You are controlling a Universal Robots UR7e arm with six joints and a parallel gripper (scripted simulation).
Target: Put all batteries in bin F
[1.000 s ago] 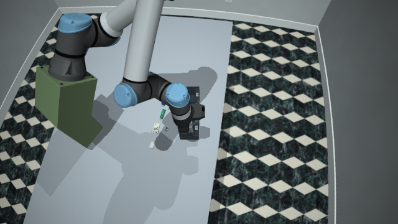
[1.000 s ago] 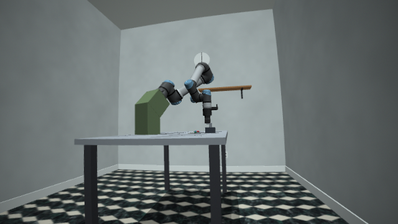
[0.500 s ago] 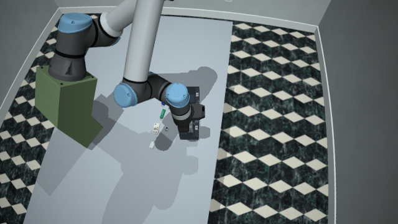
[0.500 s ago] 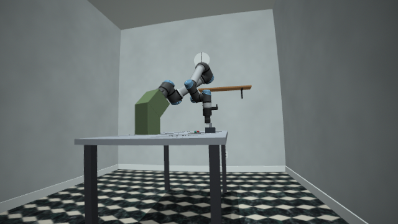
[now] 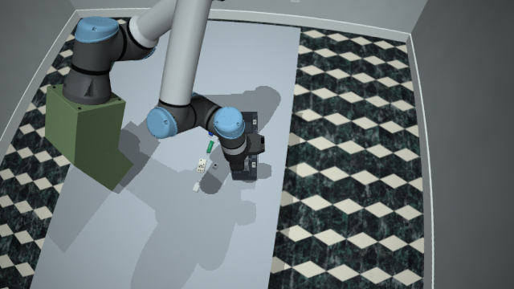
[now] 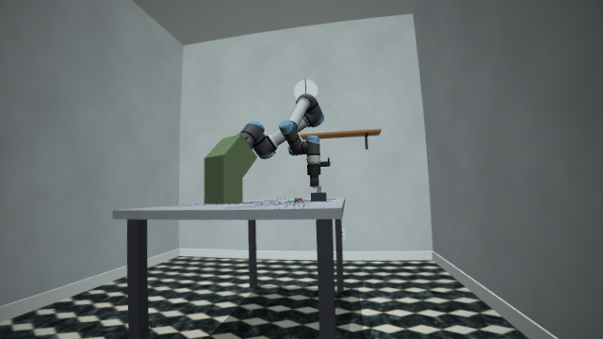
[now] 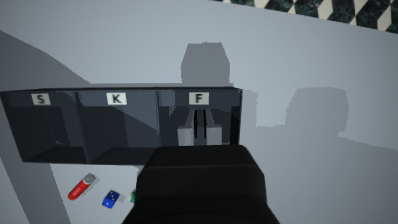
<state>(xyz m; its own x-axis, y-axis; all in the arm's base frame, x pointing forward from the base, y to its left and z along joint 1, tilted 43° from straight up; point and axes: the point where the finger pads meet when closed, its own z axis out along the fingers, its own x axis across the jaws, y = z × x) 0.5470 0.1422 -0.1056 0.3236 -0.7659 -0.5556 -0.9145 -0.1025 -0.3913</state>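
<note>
Now: hand 3 cm past the dark bin, 8 cm to the right of it and 1 cm above it. Round my hand: white domino: 16 cm behind, 4 cm to the right, 3 cm below; then green battery: 16 cm behind, 4 cm to the left, 3 cm below; then ring-shaped part: 11 cm behind, 2 cm to the right, 3 cm below.
</note>
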